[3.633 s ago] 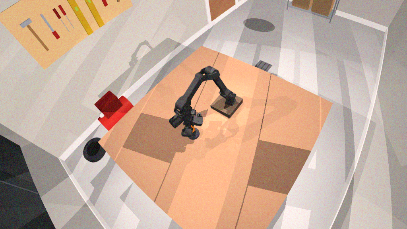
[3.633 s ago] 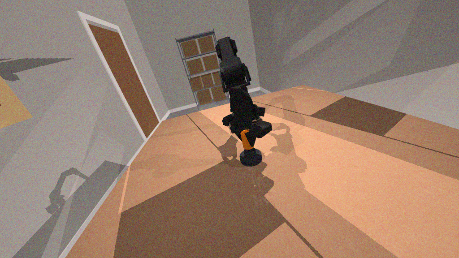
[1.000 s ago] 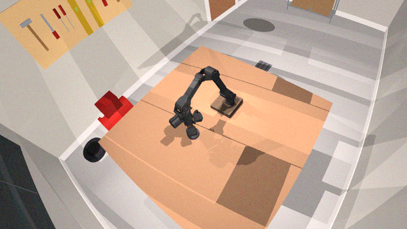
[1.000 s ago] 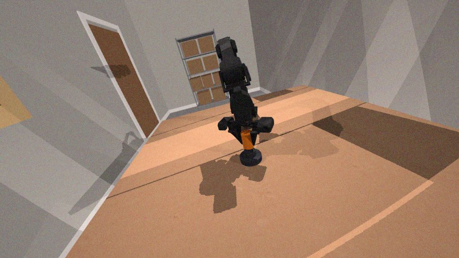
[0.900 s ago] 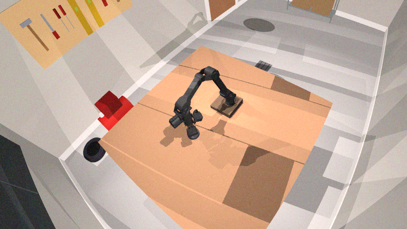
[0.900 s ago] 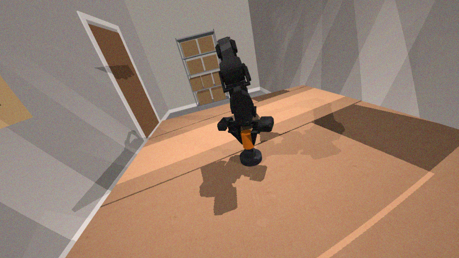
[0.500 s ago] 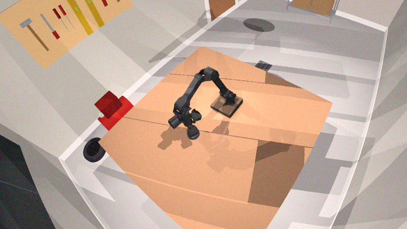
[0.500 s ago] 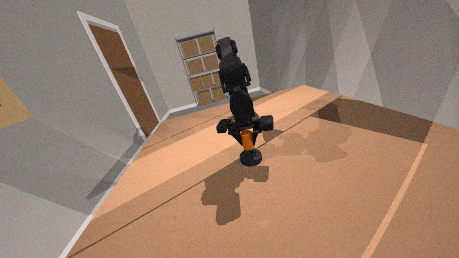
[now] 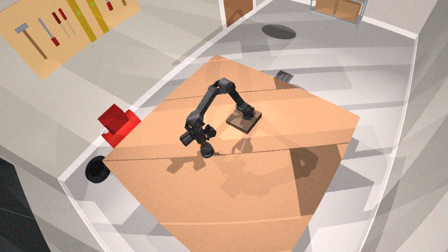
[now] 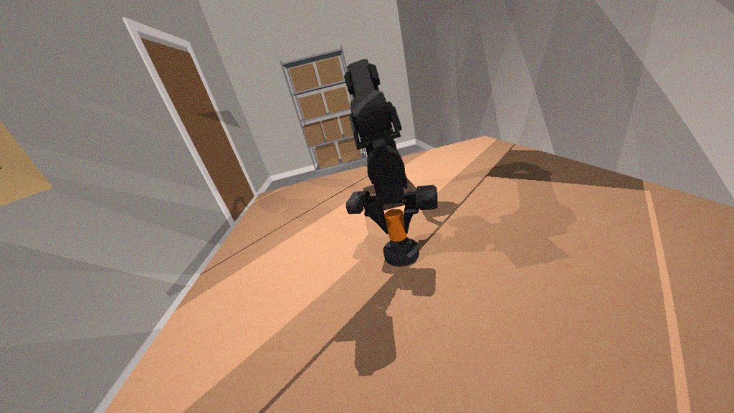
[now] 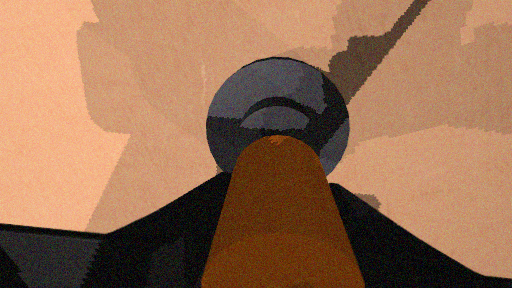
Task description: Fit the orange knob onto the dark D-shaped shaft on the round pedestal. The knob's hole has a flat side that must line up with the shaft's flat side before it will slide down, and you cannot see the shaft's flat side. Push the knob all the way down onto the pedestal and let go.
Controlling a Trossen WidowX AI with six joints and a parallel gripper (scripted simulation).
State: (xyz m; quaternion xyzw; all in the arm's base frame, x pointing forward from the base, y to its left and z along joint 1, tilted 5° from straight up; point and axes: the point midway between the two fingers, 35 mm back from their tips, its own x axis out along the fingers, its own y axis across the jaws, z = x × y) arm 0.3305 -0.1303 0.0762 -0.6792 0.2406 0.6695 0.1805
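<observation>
My gripper tip is now 40 mm above the dark round pedestal and 10 mm past it. Round my gripper tip: orange knob: 20 mm above.
</observation>
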